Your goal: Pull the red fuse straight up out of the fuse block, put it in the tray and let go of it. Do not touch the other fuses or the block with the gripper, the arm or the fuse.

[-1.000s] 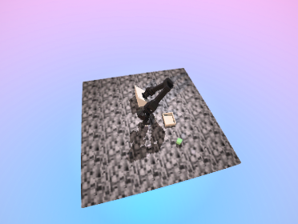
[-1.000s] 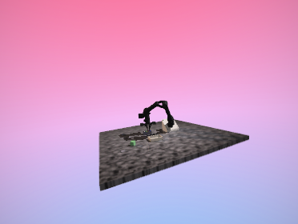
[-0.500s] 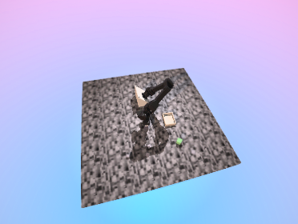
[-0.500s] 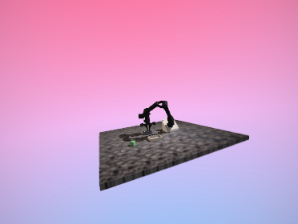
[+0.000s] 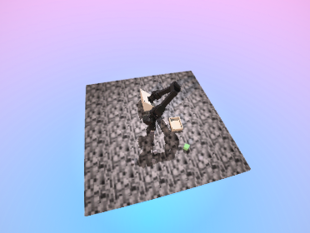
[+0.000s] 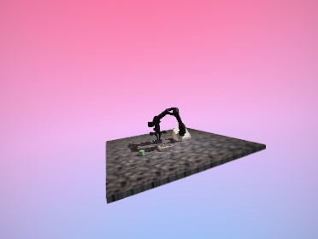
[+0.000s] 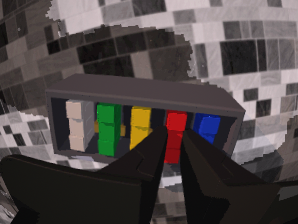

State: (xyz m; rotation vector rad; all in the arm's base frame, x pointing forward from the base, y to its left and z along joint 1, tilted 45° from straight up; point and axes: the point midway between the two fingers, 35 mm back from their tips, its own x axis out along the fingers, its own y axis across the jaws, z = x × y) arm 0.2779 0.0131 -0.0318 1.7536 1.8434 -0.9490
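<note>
The red fuse is 1 cm below my gripper tip. The rest, counted from my gripper tip: green fuse: 3 cm ahead, 1 cm below; then blue fuse: 2 cm behind, 1 cm below; then yellow fuse: 2 cm ahead, 1 cm below.
</note>
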